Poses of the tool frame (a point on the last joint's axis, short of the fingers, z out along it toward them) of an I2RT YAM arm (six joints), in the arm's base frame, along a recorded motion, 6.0 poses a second.
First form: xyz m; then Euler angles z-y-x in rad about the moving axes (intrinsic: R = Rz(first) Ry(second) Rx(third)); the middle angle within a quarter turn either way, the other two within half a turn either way.
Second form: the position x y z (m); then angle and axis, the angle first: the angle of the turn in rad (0 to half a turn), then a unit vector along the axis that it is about. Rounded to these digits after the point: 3 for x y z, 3 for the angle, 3 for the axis.
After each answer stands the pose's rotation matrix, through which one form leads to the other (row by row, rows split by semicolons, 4 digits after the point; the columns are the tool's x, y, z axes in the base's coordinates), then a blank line. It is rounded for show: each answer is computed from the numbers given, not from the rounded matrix.
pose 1, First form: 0.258 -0.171 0.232 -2.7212 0.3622 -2.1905
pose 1, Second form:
0.258 -0.171 0.232 2.635 -0.105 0.901 -0.420
-0.8537 0.0263 0.5201; -0.3816 0.6479 -0.6592; -0.3543 -0.7612 -0.5431

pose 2, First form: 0.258 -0.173 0.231 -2.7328 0.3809 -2.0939
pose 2, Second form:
0.258 -0.173 0.231 2.615 -0.083 0.882 -0.464
-0.8518 0.0969 0.5148; -0.3690 0.5864 -0.7211; -0.3718 -0.8042 -0.4638

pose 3, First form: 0.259 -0.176 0.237 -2.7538 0.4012 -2.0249
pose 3, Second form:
0.259 -0.176 0.237 2.603 -0.059 0.867 -0.495
-0.8522 0.1590 0.4984; -0.3481 0.5388 -0.7671; -0.3905 -0.8273 -0.4038

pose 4, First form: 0.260 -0.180 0.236 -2.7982 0.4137 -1.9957
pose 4, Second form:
0.260 -0.180 0.236 2.614 -0.032 0.859 -0.511
-0.8622 0.2061 0.4628; -0.3083 0.5115 -0.8021; -0.4020 -0.8342 -0.3775

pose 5, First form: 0.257 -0.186 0.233 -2.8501 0.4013 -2.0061
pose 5, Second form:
0.257 -0.186 0.233 2.651 -0.014 0.859 -0.512
-0.8817 0.2181 0.4184; -0.2646 0.5057 -0.8212; -0.3906 -0.8347 -0.3882

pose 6, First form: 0.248 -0.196 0.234 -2.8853 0.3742 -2.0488
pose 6, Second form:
0.248 -0.196 0.234 2.692 -0.012 0.867 -0.499
-0.9004 0.1973 0.3877; -0.2360 0.5273 -0.8163; -0.3655 -0.8265 -0.4282

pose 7, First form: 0.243 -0.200 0.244 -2.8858 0.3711 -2.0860
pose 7, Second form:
0.243 -0.200 0.244 2.695 -0.017 0.876 -0.483
-0.9016 0.1806 0.3930; -0.2358 0.5565 -0.7967; -0.3626 -0.8110 -0.4592

